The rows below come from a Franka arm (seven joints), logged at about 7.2 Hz.
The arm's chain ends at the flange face. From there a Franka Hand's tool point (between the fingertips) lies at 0.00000 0.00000 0.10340 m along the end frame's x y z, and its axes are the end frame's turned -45 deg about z.
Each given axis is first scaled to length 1.
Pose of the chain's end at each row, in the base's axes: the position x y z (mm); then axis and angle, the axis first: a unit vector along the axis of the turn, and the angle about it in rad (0 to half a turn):
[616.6 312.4 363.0 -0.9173 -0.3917 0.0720 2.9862]
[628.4 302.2 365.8 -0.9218 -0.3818 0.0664 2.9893]
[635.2 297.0 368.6 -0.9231 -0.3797 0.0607 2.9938]
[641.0 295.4 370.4 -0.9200 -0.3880 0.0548 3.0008]
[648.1 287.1 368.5 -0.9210 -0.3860 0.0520 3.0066]
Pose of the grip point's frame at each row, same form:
[596.8 321.3 261.9 -0.6989 -0.7143 0.0368 2.9429]
[609.8 311.4 264.5 -0.7068 -0.7067 0.0322 2.9501]
[617.9 306.3 267.1 -0.7086 -0.7051 0.0278 2.9586]
[625.0 304.4 268.6 -0.7024 -0.7114 0.0237 2.9696]
[632.9 295.8 266.6 -0.7040 -0.7099 0.0222 2.9771]

